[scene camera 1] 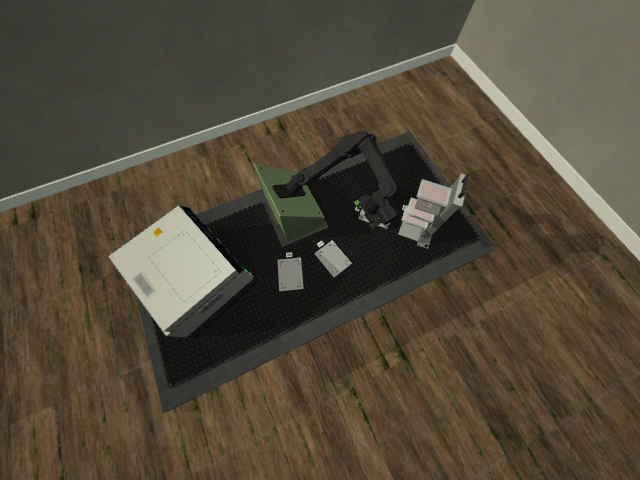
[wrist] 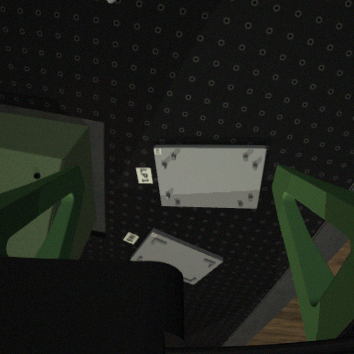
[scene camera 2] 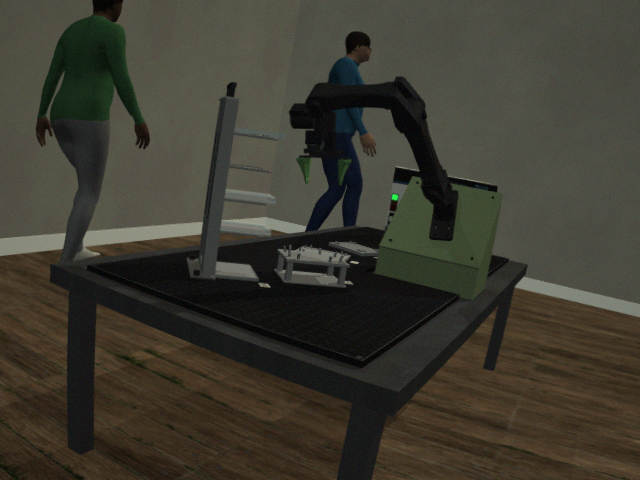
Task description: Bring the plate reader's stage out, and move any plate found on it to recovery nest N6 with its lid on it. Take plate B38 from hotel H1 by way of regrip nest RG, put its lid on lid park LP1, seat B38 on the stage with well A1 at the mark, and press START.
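Frame: origin at the arm's base, x ahead, y left, z up, level; metres.
Seen in the pictures: gripper, fingertip midpoint: (scene camera 1: 365, 217) (wrist: 177, 175) (scene camera 2: 323, 184); arm's base, origin of the base link: (scene camera 1: 289, 191) (scene camera 2: 444, 215).
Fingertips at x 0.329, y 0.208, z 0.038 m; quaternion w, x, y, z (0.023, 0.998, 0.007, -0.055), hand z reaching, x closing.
Note:
Pixels of each thing's top centre, then the offset from my fingertips to it. Level surfaces: height alone.
- Regrip nest RG, middle of its top: (scene camera 2: 313, 250) 0.052 m back, 0.156 m left, 0.160 m down
- Lid park LP1, middle of its top: (wrist: 208, 184) (scene camera 2: 323, 249) (scene camera 1: 333, 257) 0.026 m ahead, 0.185 m right, 0.216 m down
- recovery nest N6, middle of its top: (wrist: 174, 263) (scene camera 2: 357, 245) (scene camera 1: 290, 273) 0.026 m back, 0.411 m right, 0.218 m down
- plate reader, middle of its top: (scene camera 2: 444, 175) (scene camera 1: 172, 262) 0.247 m back, 0.789 m right, 0.075 m up
- black perforated mat, its level: 0.236 m down
My gripper (scene camera 2: 324, 182) (wrist: 177, 175) is open and empty, high above the mat between hotel and pedestal. Hotel H1 (scene camera 1: 447, 217) (scene camera 2: 217, 191) stands upright with pink-topped plates on its shelves; labels are unreadable, so I cannot tell which is B38. Regrip nest RG (scene camera 2: 312, 254) stands on posts beside the hotel, with no plate on it. Lid park LP1 (scene camera 1: 333, 258) (wrist: 210, 175) and recovery nest N6 (scene camera 1: 290, 273) (wrist: 185, 252) lie bare. The plate reader (scene camera 1: 180, 258) is at the left end in scene camera 1; its stage does not show. A green light (scene camera 2: 394, 196) shows on its front.
The green pedestal (scene camera 1: 299, 209) (scene camera 2: 434, 258) carries the arm, between the reader and the nests, and partly hides the reader in scene camera 2. A black perforated mat (scene camera 1: 248, 330) (scene camera 2: 320, 315) covers the table. Two people (scene camera 2: 87, 77) (scene camera 2: 345, 72) are in the room beyond the table.

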